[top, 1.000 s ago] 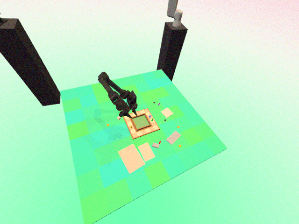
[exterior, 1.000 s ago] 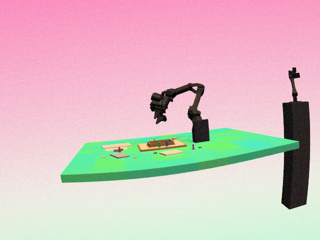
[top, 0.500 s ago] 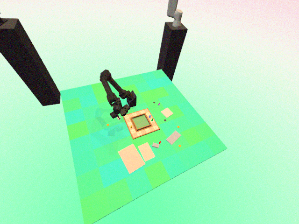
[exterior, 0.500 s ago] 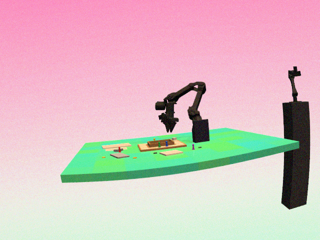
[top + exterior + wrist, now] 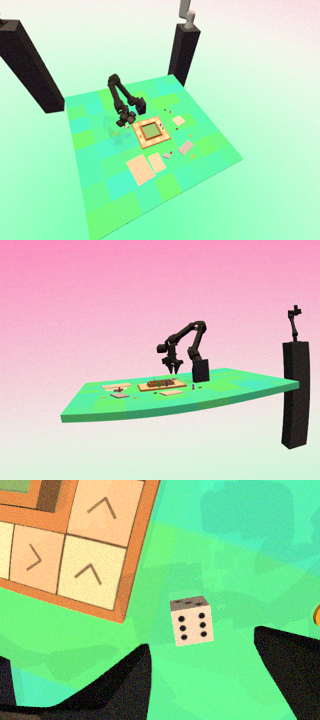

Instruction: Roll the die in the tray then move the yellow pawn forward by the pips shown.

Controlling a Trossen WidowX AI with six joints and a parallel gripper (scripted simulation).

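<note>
The white die lies 40 mm below my gripper tip. The rest, counted from my gripper tip: blue pawn 60 mm ahead, 310 mm to the left, 20 mm below; then green tray 100 mm ahead, 200 mm to the left, 40 mm below; then yellow pawn 140 mm ahead, 90 mm to the left, 20 mm below.
</note>
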